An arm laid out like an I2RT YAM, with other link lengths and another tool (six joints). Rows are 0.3 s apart.
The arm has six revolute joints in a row. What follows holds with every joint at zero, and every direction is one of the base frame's.
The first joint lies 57.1 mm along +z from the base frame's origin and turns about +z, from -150 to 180 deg.
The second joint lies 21.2 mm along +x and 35.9 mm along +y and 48.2 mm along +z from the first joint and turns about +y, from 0 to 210 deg.
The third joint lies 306.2 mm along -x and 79.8 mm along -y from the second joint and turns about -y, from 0 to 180 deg.
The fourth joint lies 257.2 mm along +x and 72.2 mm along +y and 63 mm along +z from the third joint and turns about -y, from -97 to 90 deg.
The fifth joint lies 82.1 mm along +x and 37.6 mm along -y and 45 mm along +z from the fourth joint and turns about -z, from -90 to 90 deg.
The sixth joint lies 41.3 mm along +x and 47 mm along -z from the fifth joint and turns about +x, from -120 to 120 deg.
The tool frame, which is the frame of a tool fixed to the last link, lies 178 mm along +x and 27 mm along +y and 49 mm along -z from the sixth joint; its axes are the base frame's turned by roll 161.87, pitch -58.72 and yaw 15.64 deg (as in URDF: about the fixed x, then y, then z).
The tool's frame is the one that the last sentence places.
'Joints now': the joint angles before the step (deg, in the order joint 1, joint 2, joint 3, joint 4, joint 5, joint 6). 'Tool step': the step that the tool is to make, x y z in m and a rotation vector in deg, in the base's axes. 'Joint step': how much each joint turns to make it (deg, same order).
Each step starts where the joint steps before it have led.
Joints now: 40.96 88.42 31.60 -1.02 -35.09 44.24
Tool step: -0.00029 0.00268 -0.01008 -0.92 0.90 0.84
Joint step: 0.35 3.00 0.82 0.56 -0.17 -0.58
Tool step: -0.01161 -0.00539 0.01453 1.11 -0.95 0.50
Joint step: 0.62 -5.13 -1.62 -1.92 -0.11 0.25
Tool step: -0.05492 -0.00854 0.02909 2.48 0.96 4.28
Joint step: 5.65 -11.62 -3.79 -4.95 -1.27 3.08
